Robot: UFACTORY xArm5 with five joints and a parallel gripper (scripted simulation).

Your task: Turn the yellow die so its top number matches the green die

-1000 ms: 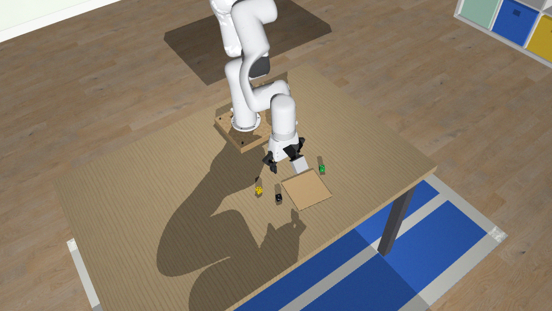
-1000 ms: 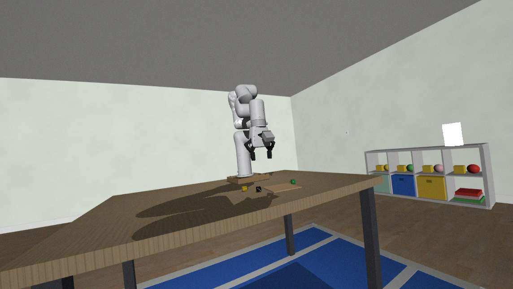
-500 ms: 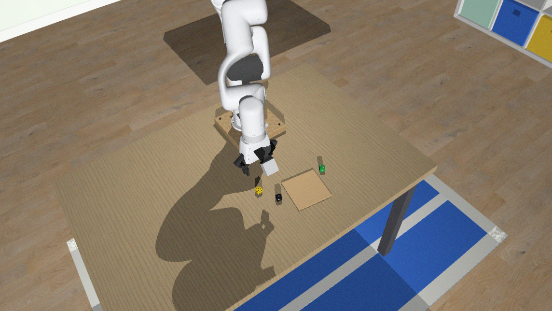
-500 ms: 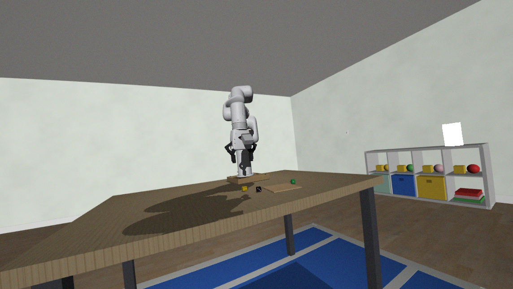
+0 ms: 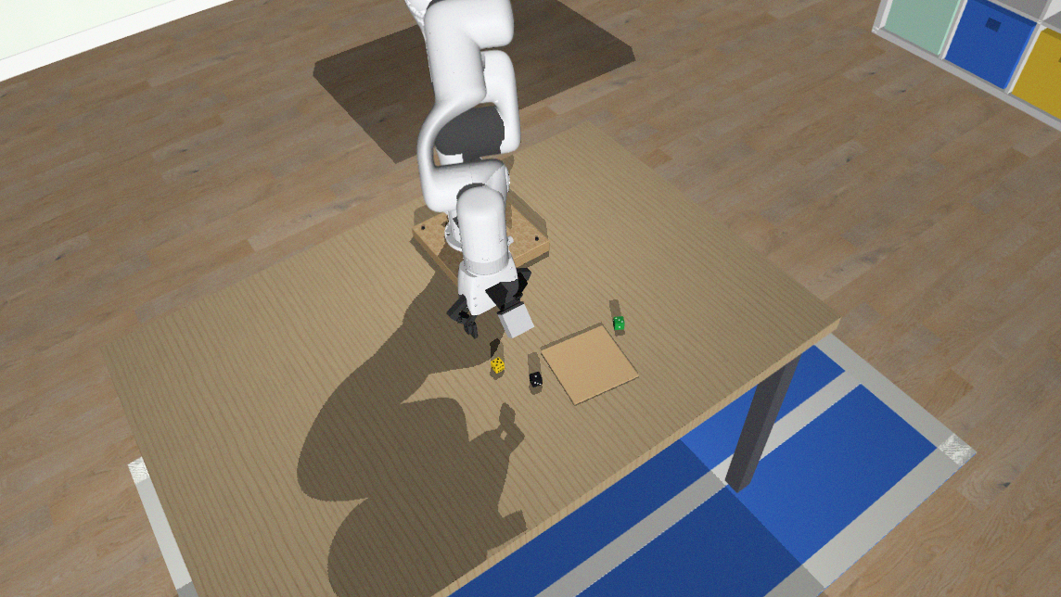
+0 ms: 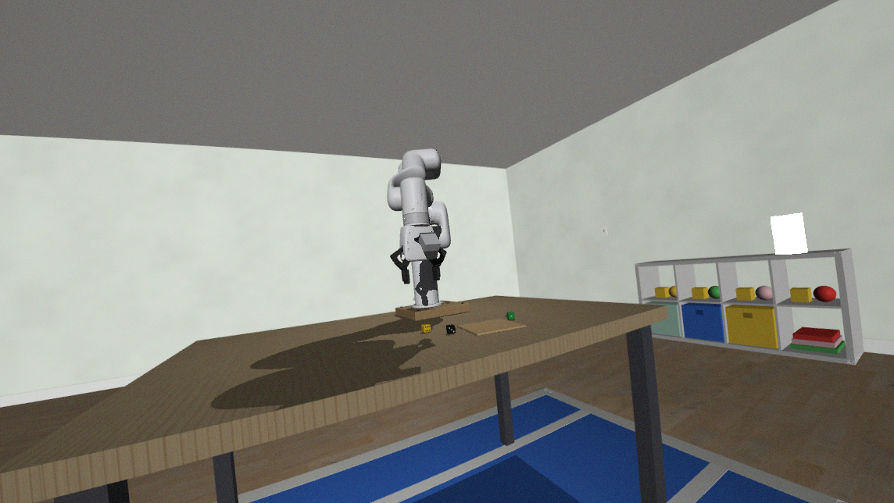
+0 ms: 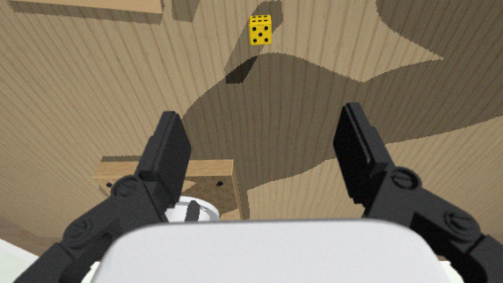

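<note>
Right now my hand is 140 mm above the yellow die. Also, from my hand: tan mat 120 mm ahead, 130 mm to the left, 150 mm below; then green die 90 mm ahead, 240 mm to the left, 140 mm below; then black die 80 mm ahead, 30 mm to the left, 140 mm below.
</note>
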